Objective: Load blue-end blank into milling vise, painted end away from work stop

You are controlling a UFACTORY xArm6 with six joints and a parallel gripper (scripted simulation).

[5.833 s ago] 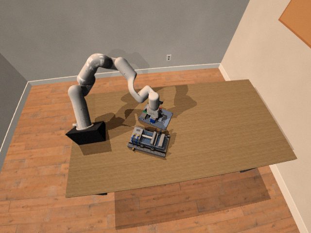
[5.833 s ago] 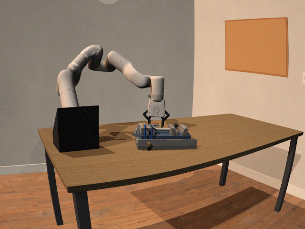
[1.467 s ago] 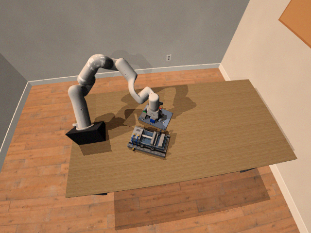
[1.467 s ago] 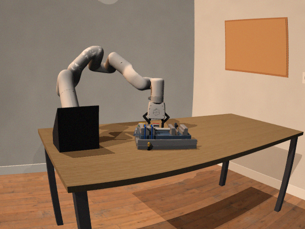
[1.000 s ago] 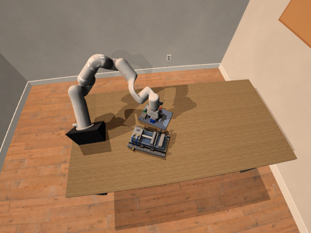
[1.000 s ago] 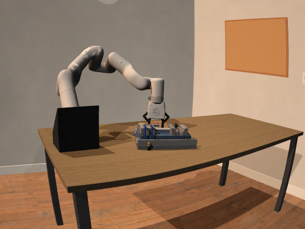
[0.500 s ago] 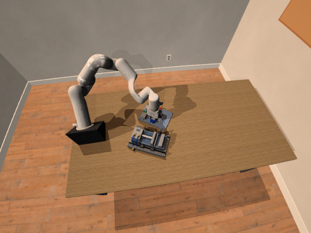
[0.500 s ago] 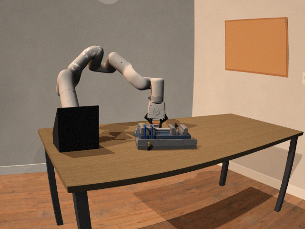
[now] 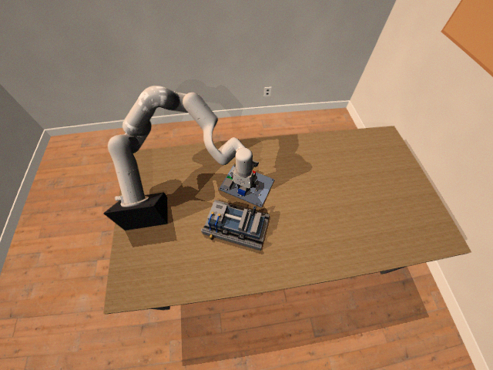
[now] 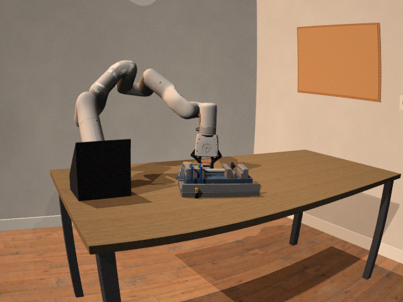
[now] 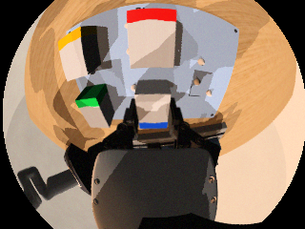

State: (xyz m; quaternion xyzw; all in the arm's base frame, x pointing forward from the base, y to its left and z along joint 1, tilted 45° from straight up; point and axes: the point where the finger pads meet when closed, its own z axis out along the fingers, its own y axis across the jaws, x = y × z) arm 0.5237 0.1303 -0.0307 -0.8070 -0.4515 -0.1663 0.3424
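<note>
The blue-ended blank is 2 cm below my hand. Also, from my hand: green-ended blank (8 cm behind, 5 cm to the left, 2 cm below); then yellow-ended blank (12 cm to the left, 3 cm behind, 2 cm below); then red-ended blank (8 cm to the left, 5 cm ahead, 2 cm below).
</note>
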